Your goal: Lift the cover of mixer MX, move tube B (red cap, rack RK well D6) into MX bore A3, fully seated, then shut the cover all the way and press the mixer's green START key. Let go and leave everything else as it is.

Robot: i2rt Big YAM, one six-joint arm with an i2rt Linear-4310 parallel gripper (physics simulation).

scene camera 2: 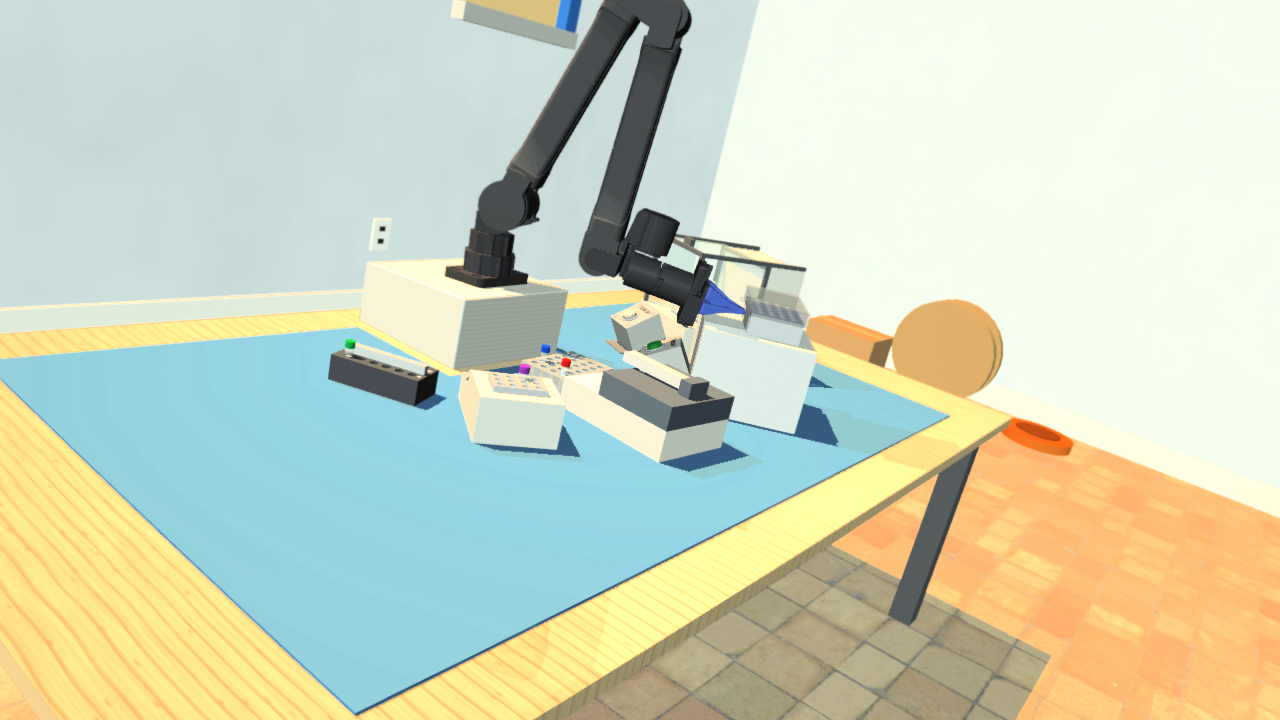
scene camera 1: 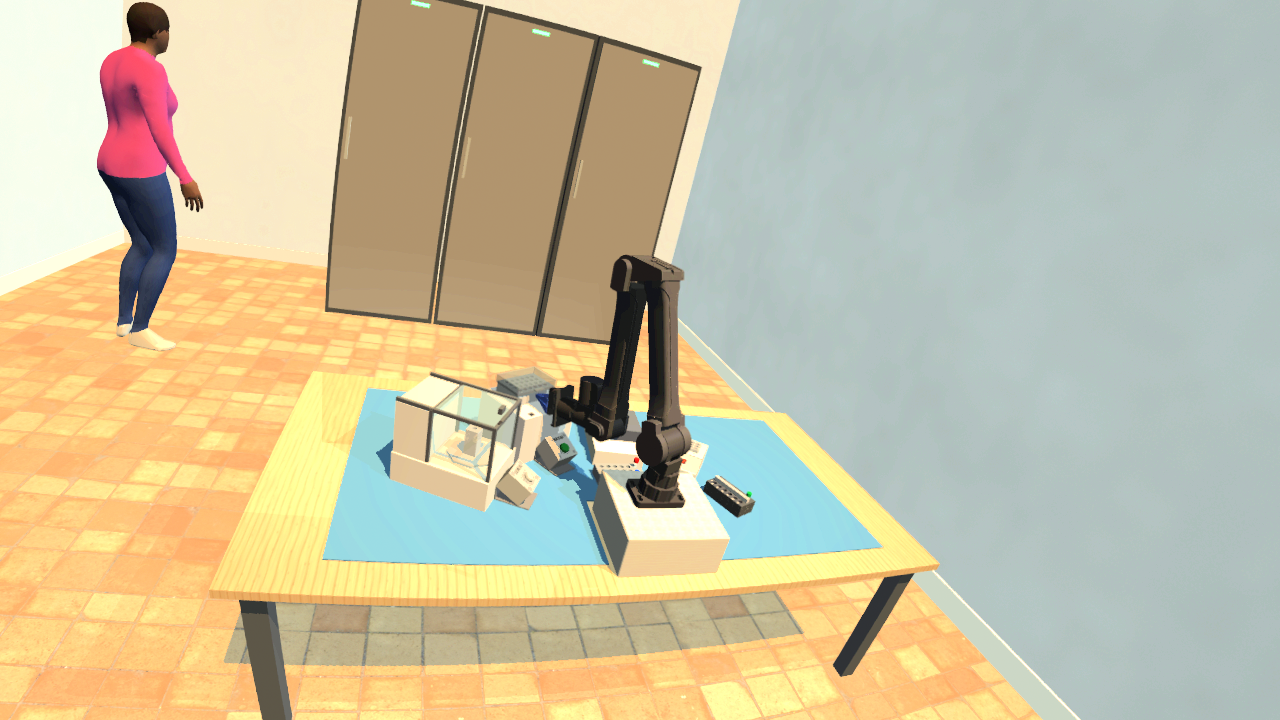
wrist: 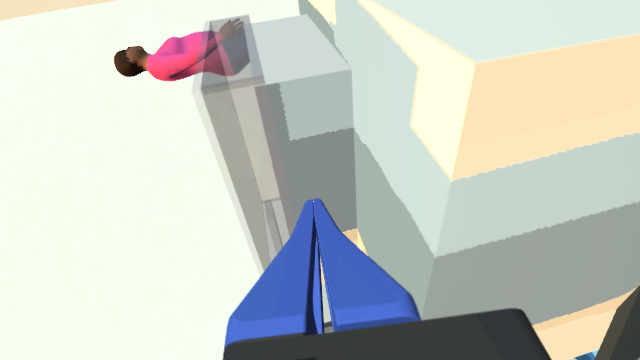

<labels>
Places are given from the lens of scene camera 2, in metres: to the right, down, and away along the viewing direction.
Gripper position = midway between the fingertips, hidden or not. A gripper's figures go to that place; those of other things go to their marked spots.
my gripper (scene camera 2: 745, 312): 0.17, -0.08, 1.44
clear mixer cover (scene camera 2: 764, 303): 0.19, -0.09, 1.37
glass-walled balance enclosure (scene camera 2: 735, 265): 0.17, -0.17, 1.60
PRINT panel (scene camera 2: 639, 325): 0.00, -0.06, 1.60
The marked spots on the PRINT panel and the clear mixer cover are 0.31 m apart.
</labels>
